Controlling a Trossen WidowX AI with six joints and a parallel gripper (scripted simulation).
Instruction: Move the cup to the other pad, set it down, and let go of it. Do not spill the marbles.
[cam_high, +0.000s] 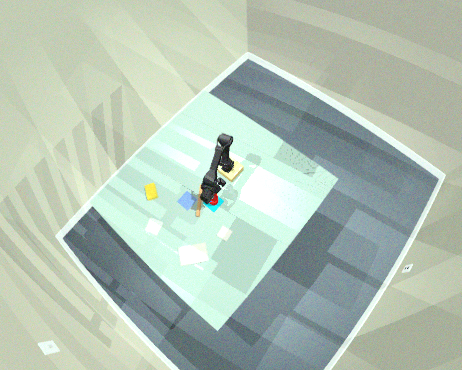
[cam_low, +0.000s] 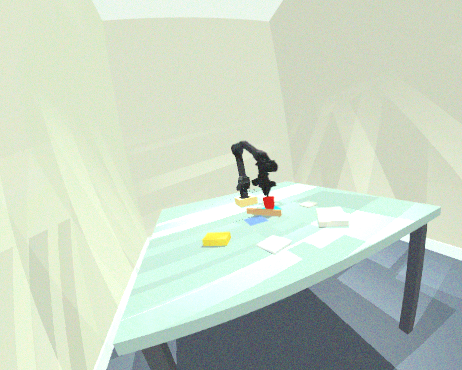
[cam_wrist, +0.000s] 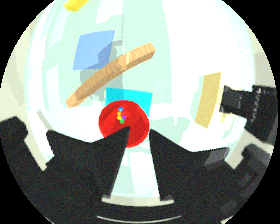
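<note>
The red cup lies 2 cm ahead of my gripper tip and 4 cm below it. From my gripper tip the other things lie so: cyan pad 3 cm ahead, 9 cm below; wooden stick 8 cm ahead, 8 cm to the right, 7 cm below; cream slab 39 cm ahead, 12 cm to the left, 7 cm below.
</note>
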